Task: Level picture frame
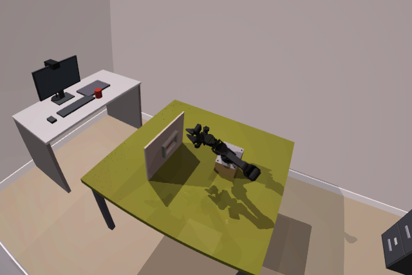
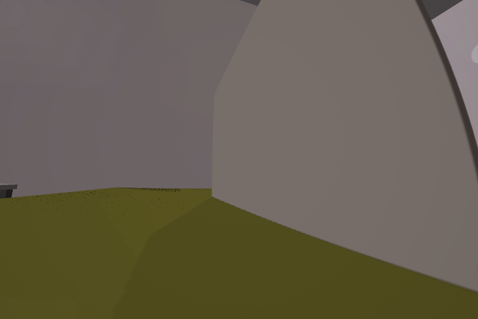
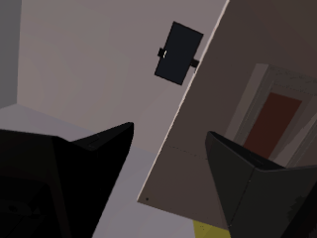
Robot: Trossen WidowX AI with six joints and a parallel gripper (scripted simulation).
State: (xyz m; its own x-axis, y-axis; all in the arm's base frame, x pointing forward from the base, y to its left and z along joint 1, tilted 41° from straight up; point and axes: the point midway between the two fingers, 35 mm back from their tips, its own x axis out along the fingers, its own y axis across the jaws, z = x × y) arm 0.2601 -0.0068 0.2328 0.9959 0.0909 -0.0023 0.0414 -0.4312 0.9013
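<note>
The picture frame lies 170 mm below my gripper tip and 130 mm ahead of it. Round my gripper tip: wall panel 180 mm below, 140 mm ahead, 20 mm to the left.
</note>
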